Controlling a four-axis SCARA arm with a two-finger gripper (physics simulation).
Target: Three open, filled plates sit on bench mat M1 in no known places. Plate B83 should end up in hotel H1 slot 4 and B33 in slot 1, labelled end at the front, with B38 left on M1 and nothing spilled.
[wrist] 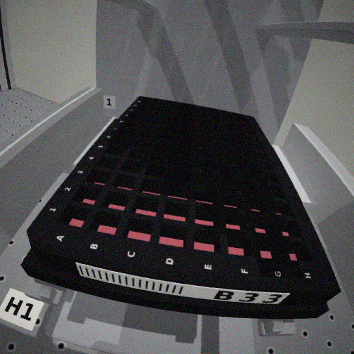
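Plate B33 (190, 145) is black and open, with pink-red liquid in its front wells. Its labelled end faces the camera. No spill shows on the parts in view. My gripper (196, 120) is shut on this plate, with a pale finger along each long side. The plate's far part is inside hotel H1 (125, 55), at the level marked 1, in front of the grey back panel. Whether the plate touches the slot's supports is hidden beneath it. B83, B38 and mat M1 do not show in the wrist view.
The H1 tag (20, 308) lies at the lower left on the perforated bench. The slot tag 1 (109, 102) is beside the plate's far left corner. A grey ledge (310, 32) juts out higher up at the right. Pale grey base parts show below the plate's front.
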